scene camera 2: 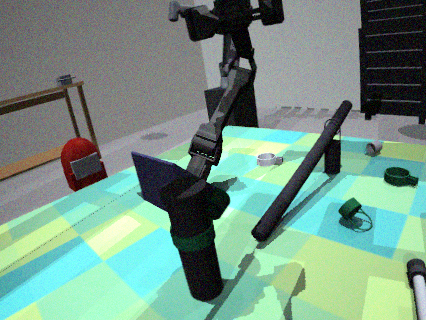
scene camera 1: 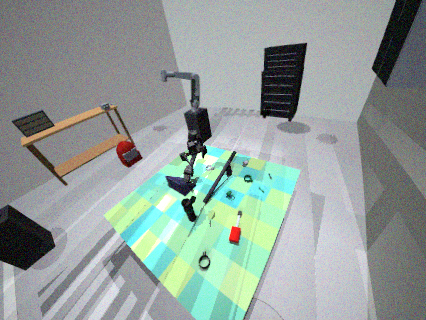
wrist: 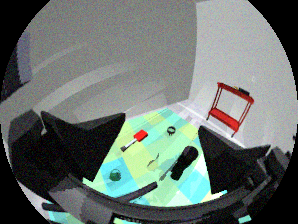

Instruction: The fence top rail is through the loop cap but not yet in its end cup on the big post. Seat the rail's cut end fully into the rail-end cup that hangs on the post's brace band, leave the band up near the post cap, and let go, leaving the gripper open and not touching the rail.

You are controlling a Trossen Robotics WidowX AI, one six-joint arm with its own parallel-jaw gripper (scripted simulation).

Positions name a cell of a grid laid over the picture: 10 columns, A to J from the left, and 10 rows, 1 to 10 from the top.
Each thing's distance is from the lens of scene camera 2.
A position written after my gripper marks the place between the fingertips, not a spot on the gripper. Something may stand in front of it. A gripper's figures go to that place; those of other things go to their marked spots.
my gripper (scene camera 2: F1): 48 cm
dark rail (scene camera 2: G8): 57 cm
big dark post (scene camera 2: E7): 36 cm
The marked spots on the big dark post and the dark rail are 25 cm apart.
